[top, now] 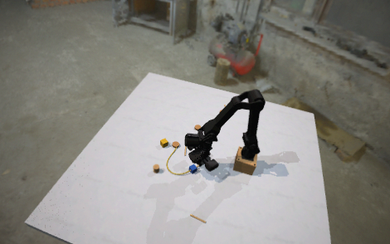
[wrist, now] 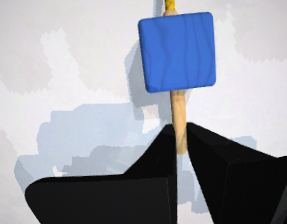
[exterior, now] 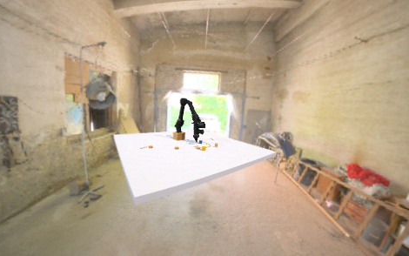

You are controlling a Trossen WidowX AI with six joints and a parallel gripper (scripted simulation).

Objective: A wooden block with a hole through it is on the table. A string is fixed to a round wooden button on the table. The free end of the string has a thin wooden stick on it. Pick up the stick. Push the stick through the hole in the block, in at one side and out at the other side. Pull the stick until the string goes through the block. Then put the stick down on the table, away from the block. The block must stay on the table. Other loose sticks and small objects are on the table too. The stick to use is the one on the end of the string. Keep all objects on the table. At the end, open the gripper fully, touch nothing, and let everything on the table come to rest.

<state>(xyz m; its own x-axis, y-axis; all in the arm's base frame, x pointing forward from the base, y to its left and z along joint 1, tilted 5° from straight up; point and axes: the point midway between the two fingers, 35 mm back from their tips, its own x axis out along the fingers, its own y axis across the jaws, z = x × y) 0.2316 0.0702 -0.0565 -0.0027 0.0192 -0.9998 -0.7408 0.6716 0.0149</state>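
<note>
Now: the blue block 30 mm ahead of my gripper tip, 30 mm to the left of it and 10 mm above it. Round my gripper tip: loose stick: 50 mm behind, 290 mm to the left, 10 mm below; then round wooden button: 150 mm ahead, 110 mm to the right; then yellow cube: 220 mm ahead, 100 mm to the right, 10 mm above.
</note>
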